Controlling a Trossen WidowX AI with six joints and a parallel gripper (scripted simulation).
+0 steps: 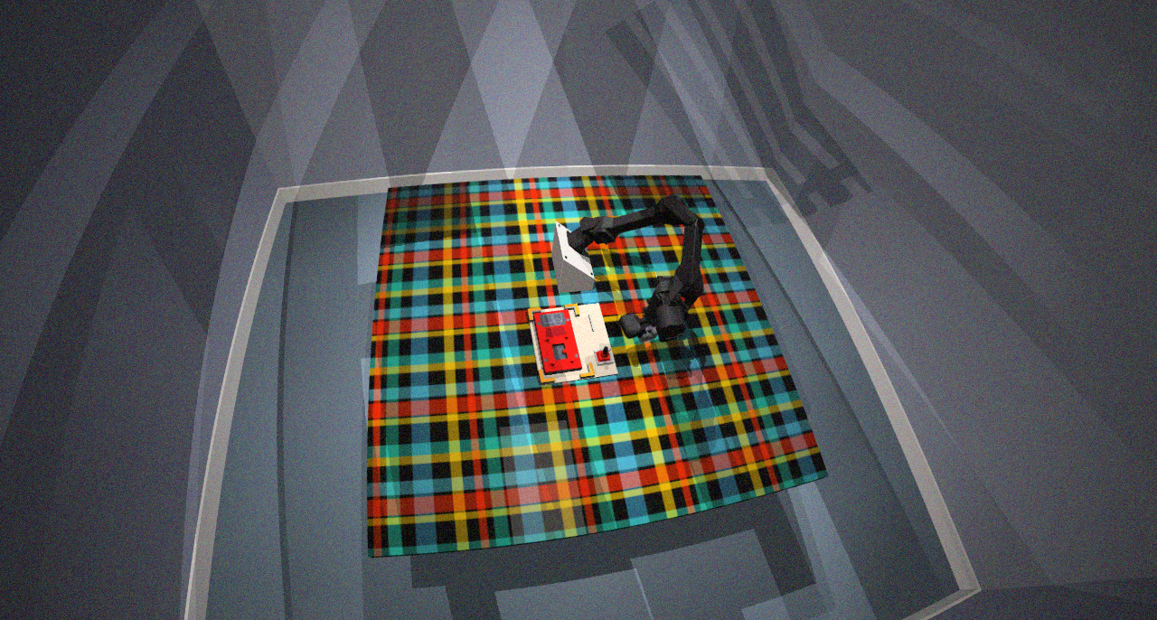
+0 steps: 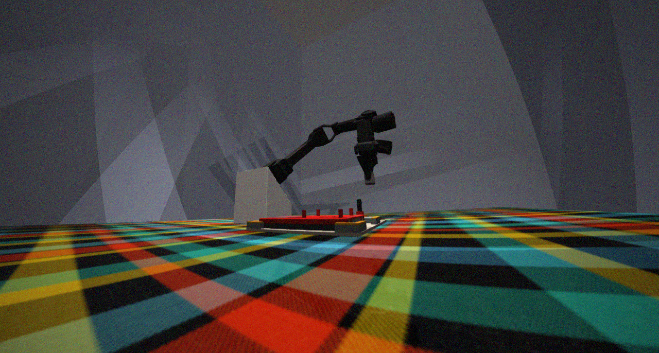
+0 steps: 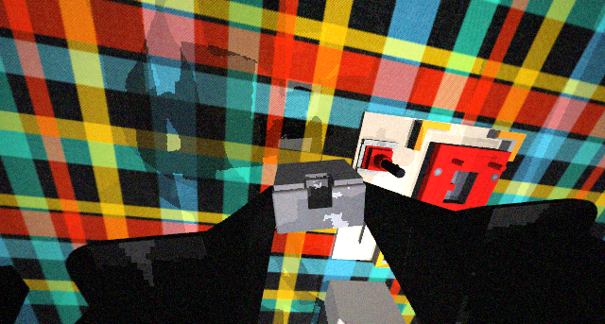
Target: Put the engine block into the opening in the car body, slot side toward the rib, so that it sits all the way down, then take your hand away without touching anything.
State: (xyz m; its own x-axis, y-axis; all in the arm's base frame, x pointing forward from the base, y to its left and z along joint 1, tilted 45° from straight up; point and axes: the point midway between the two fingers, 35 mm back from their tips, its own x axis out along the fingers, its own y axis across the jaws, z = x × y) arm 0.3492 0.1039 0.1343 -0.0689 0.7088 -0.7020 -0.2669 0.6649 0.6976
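Right now my gripper tip is 1 cm below the engine block.
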